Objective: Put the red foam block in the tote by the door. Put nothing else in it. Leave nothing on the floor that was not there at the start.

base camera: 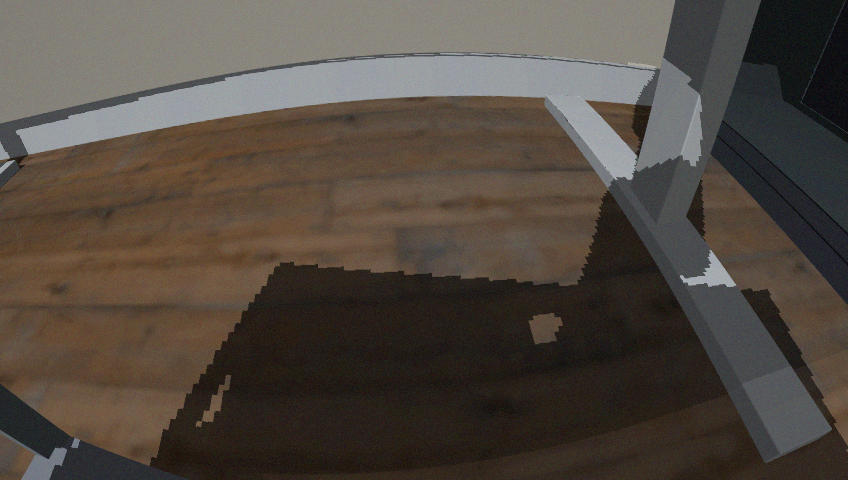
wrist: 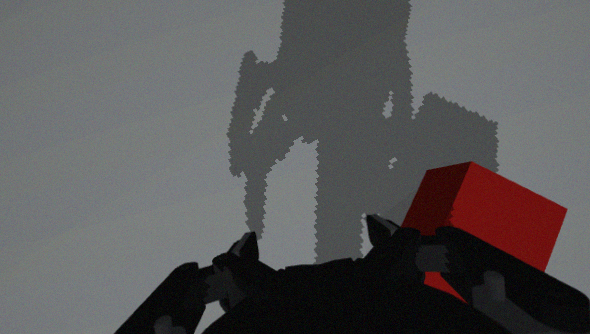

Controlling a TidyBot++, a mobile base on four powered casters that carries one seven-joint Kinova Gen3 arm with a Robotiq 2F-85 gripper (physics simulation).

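Places are measured from the arm's base along level axes (x up, y ahead, z left), in metres.
Pixels of known places: gripper, between the fingertips: [wrist: 312,235].
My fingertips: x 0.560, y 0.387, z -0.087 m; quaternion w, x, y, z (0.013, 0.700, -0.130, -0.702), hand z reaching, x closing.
Note:
Behind a point stands the place of what it marks.
The red foam block [wrist: 510,215] {x 0.598, y 0.367, z -0.200 m} shows at the lower right of the wrist view, on a pale grey surface [wrist: 125,125] {x 0.553, y 0.534, z 0.043 m}. My gripper [wrist: 312,235] {x 0.560, y 0.387, z -0.087 m} is open, with its fingertips apart and the grey surface showing between them. The block is outside the fingers, to the right of and partly behind the right finger, which hides its lower part. Whether that finger touches the block I cannot tell. The tote and the door do not show in either view.
In the base camera view a grey post [base camera: 684,118] {x -0.227, y 0.530, z -0.257 m} stands on a long foot bar [base camera: 714,315] {x -0.372, y 0.371, z -0.293 m} at the right, over a wooden floor [base camera: 238,208] {x -0.397, y 0.527, z 0.284 m}. A white skirting board [base camera: 416,77] {x -0.355, y 0.888, z 0.083 m} runs along the wall [base camera: 357,26] {x -0.246, y 0.880, z 0.188 m}. A dark unit [base camera: 797,160] {x -0.320, y 0.677, z -0.609 m} is at the far right.

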